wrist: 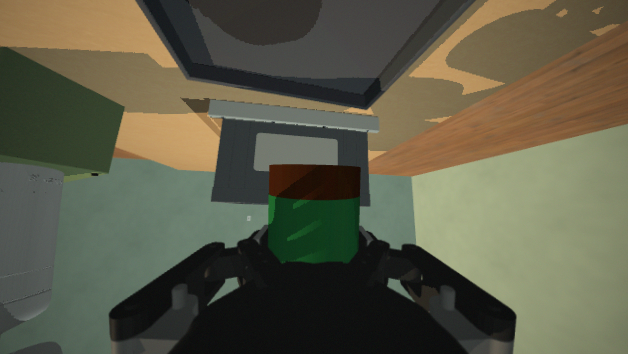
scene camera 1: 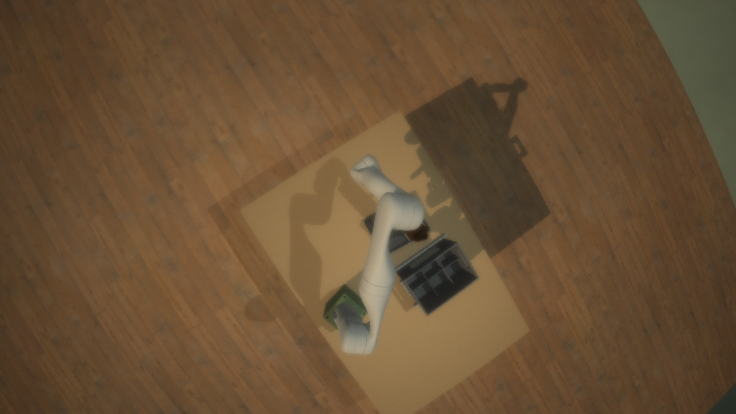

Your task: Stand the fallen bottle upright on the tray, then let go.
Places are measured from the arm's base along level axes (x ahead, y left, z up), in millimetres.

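Pixels of known places: gripper, fingertip midpoint: (wrist: 313, 235); arm's base, origin of the base link: (wrist: 10, 171) (scene camera 1: 345, 313).
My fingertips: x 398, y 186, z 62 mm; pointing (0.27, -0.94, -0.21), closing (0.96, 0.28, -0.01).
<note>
Ahead of a thing's pixels: the offset from my fingertips to its middle. Level surfaces: height alone.
A bottle @[10 mm left, 3 mm back, 17 mm up] (wrist: 314, 220) with a green body and a red-brown end is in my gripper (wrist: 313, 235), which is shut on it. In the wrist view the red-brown end points up the picture, toward the side where the table shows. A red-brown part of the bottle (scene camera 1: 419, 232) shows beside the arm at the tray's right side in the scene view. The shallow dark tray @[32 mm left, 30 mm back, 192 mm down] (scene camera 1: 398, 242) (wrist: 280, 86) is partly hidden by the arm. The gap between bottle and tray, and the bottle's exact tilt, cannot be told. The gripper is hidden under the arm in the scene view.
A dark divided bin @[230 mm right, 23 mm ahead, 117 mm down] (scene camera 1: 437, 276) (wrist: 235, 160) stands close to the tray on the light table @[205 mm down] (scene camera 1: 463, 345). A green block (scene camera 1: 344, 294) (wrist: 60, 110) is at the arm's base. The white arm (scene camera 1: 379, 272) reaches over the tray, close to the bin.
</note>
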